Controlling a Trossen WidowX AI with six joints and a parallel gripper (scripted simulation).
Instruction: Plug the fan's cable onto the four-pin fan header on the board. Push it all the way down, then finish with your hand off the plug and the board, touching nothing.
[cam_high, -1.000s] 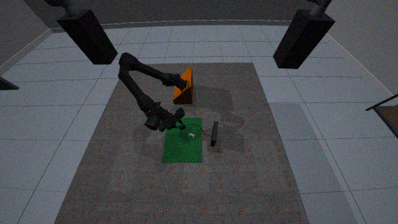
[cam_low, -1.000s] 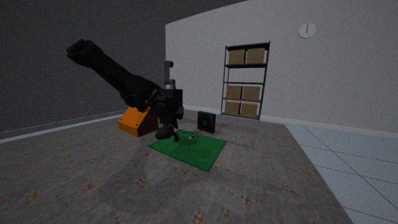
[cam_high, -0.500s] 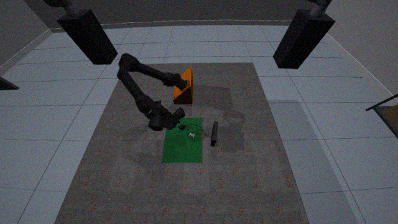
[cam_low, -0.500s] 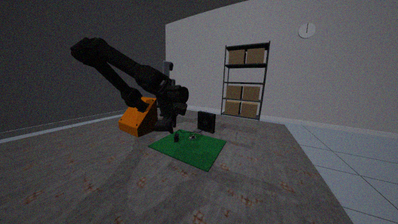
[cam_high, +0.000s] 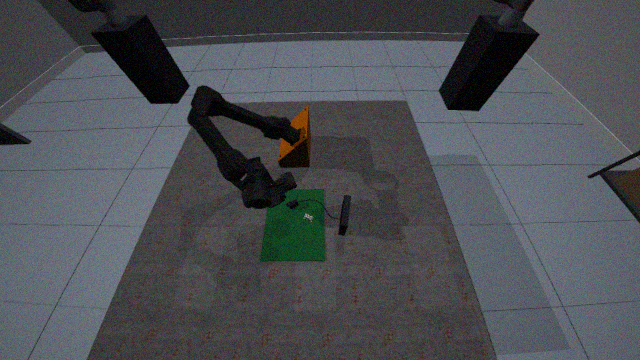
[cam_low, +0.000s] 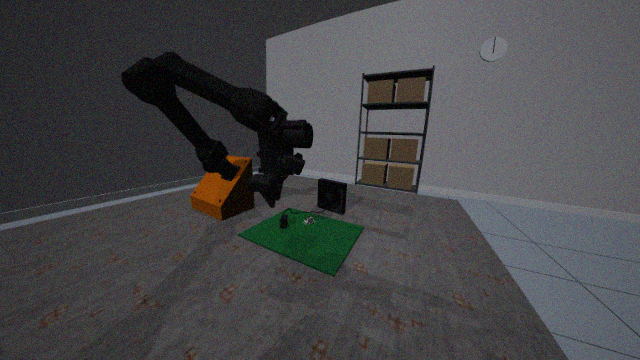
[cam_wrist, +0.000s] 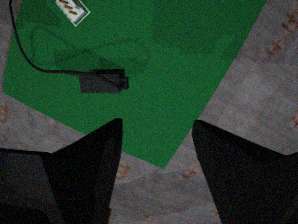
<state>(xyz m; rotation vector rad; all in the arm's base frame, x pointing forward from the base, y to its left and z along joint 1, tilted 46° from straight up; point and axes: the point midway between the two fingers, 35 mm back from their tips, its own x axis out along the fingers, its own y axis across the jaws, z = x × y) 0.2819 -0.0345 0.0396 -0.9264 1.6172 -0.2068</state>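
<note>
The black plug is 20 mm behind my gripper tip, 50 mm to the left of it and 80 mm below it. From my gripper tip the other things lie so: white four-pin header 30 mm ahead, 120 mm to the left, 100 mm below; green board 50 mm ahead, 70 mm to the left, 110 mm below; black fan 40 mm ahead, 250 mm to the left, 40 mm below.
</note>
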